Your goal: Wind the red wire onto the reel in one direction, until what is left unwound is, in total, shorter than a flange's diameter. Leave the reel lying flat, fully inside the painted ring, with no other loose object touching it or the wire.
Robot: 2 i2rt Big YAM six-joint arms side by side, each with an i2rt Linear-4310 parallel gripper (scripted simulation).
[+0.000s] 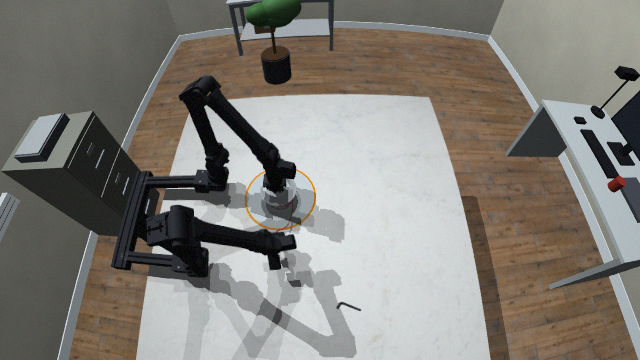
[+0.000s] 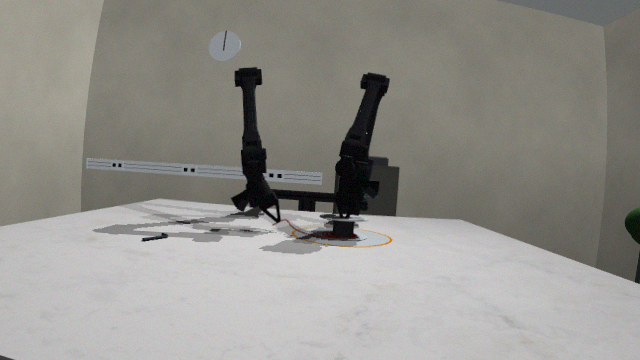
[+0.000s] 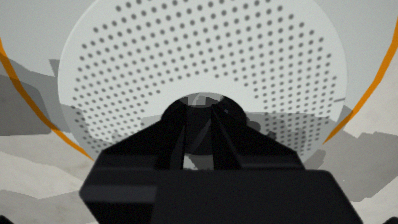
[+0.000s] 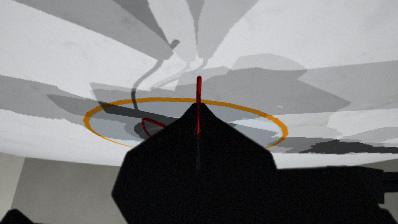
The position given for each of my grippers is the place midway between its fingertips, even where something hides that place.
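Image 3: my left gripper [image 3: 198,111], a reel [image 3: 286,76]. Image 4: my right gripper [image 4: 198,110].
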